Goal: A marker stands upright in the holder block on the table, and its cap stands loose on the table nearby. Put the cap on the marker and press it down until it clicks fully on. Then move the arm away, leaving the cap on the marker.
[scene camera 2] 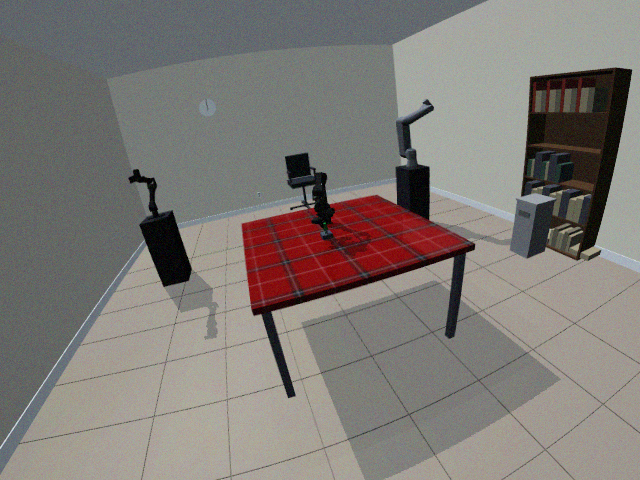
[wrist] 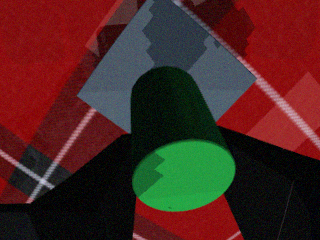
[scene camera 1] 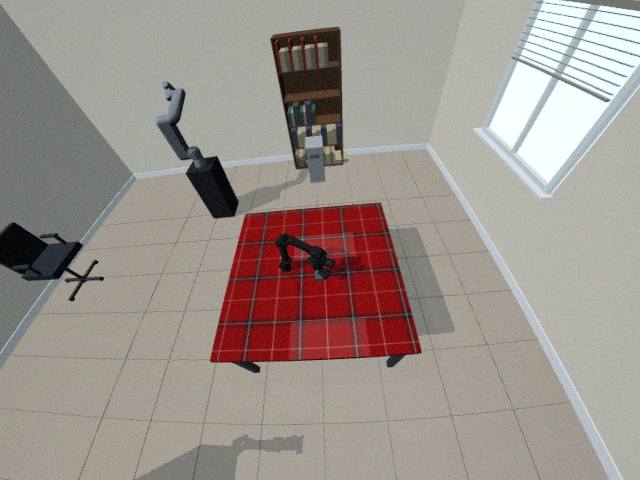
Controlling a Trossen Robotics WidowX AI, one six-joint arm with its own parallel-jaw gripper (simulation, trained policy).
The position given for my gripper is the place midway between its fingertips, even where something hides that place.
Note:
I see my gripper (wrist: 171,141) and a green cap (wrist: 180,161).

